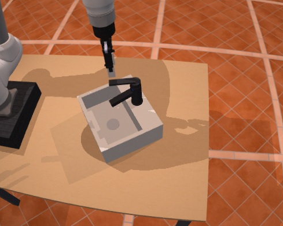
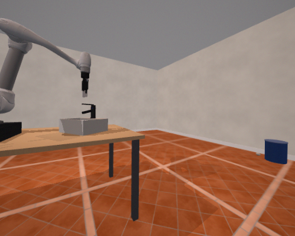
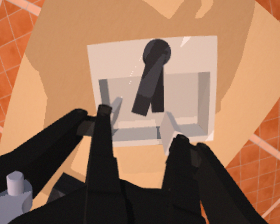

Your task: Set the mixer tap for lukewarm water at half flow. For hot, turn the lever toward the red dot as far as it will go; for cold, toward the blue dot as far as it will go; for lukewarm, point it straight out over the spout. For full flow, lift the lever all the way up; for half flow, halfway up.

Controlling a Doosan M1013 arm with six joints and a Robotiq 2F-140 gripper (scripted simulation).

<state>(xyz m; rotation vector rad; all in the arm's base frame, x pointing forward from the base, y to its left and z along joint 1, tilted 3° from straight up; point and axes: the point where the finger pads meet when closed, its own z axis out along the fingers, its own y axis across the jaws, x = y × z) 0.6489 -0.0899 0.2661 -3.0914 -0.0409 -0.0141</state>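
My gripper is now 30 mm short of the lever and 100 mm above it. Round my hand: black mixer tap: 60 mm ahead, 150 mm below; then grey sink basin: 20 mm behind, 40 mm to the right, 330 mm below.
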